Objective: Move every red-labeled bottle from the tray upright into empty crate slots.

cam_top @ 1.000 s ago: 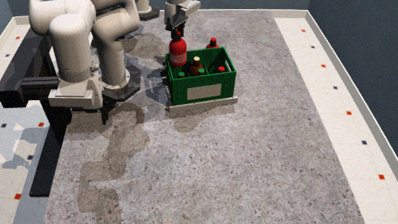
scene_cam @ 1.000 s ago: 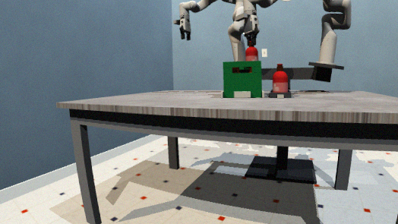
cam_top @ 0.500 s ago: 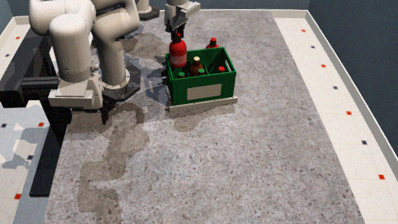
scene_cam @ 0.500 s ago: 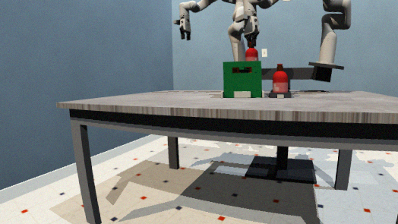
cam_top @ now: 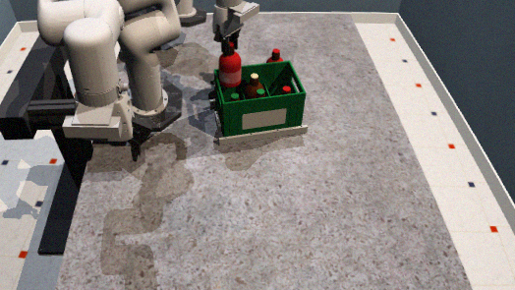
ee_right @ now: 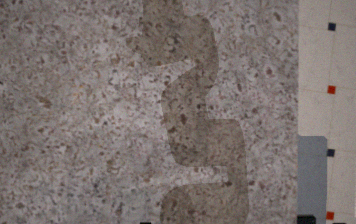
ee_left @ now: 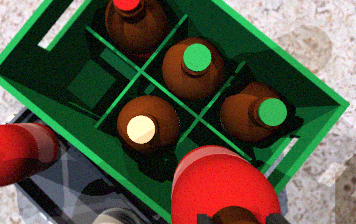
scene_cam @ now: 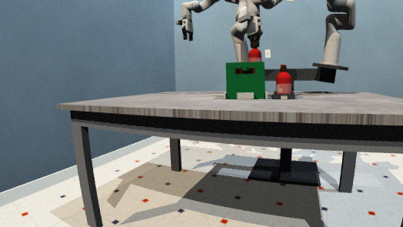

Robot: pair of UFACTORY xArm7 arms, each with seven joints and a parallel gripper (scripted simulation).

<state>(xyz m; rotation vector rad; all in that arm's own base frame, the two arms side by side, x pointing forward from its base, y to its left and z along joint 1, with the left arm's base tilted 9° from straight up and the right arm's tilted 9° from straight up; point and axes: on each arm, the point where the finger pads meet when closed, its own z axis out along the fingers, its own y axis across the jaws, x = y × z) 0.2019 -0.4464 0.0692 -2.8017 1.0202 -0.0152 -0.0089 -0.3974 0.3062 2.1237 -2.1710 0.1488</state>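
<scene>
My left hand is 10 cm short of the green crate, 2 cm to the left of it and 21 cm above it. The rest, counted from my left hand: pale bottle (2 cm behind, 16 cm to the left, 21 cm below); dark tray (7 cm ahead, 17 cm to the left, 29 cm below).
</scene>
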